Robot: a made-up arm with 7 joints. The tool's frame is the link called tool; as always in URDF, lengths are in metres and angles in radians.
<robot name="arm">
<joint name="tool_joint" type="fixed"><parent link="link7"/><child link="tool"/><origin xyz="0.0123 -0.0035 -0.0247" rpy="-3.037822 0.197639 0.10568"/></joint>
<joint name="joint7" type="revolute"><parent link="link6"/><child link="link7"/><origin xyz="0.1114 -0.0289 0.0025"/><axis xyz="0 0 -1"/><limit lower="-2.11" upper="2.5" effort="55" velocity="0.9"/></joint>
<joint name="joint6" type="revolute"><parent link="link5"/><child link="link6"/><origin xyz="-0.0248 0.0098 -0.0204"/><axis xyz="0 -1 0"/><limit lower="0.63" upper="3.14" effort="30" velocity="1.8"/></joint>
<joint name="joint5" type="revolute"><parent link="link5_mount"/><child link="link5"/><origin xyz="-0.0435 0.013 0.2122"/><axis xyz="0 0 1"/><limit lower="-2.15" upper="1.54" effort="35" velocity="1.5"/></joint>
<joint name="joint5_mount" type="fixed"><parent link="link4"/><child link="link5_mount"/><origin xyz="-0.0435 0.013 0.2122"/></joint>
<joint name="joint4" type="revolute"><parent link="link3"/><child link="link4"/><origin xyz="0.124 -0.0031 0.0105"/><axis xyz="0 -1 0"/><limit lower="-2.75" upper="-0.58" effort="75" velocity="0.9"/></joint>
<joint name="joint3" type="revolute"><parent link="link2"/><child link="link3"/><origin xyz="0.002 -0.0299 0.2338"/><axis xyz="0 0 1"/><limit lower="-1.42" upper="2.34" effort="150" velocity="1.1"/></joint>
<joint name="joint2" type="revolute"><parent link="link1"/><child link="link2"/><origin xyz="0.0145 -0.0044 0.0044"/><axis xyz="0 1 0"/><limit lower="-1.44" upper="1.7" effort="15" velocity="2.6"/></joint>
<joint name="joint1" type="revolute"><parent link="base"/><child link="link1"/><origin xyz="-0.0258 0.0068 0.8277"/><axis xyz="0 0 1"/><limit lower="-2.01" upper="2.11" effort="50" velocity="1.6"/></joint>
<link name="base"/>
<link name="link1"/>
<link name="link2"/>
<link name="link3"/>
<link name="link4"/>
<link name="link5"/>
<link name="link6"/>
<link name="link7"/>
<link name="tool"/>
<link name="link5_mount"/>
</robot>
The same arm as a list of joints. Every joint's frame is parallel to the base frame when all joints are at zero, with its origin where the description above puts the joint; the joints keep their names.
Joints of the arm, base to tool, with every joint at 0 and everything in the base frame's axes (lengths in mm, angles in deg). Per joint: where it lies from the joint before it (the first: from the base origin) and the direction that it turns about. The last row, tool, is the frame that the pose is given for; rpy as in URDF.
joint1: axis 0 0 1 xyz -25.8 6.8 827.7
joint2: axis 0 1 0 xyz 14.5 -4.4 4.4
joint3: axis 0 0 1 xyz 2.0 -29.9 233.8
joint4: axis 0 -1 0 xyz 124.0 -3.1 10.5
joint5: axis 0 0 1 xyz -87.0 26.0 424.4
joint6: axis 0 -1 0 xyz -24.8 9.8 -20.4
joint7: axis 0 0 -1 xyz 111.4 -28.9 2.5
tool: xyz 12.3 -3.5 -24.7 rpy -174.05 11.32 6.06
Joint limits (deg, base to tool): -115.16..120.89 -82.51..97.40 -81.36..134.07 -157.56..-33.23 -123.19..88.24 36.10..179.91 -120.89..143.24

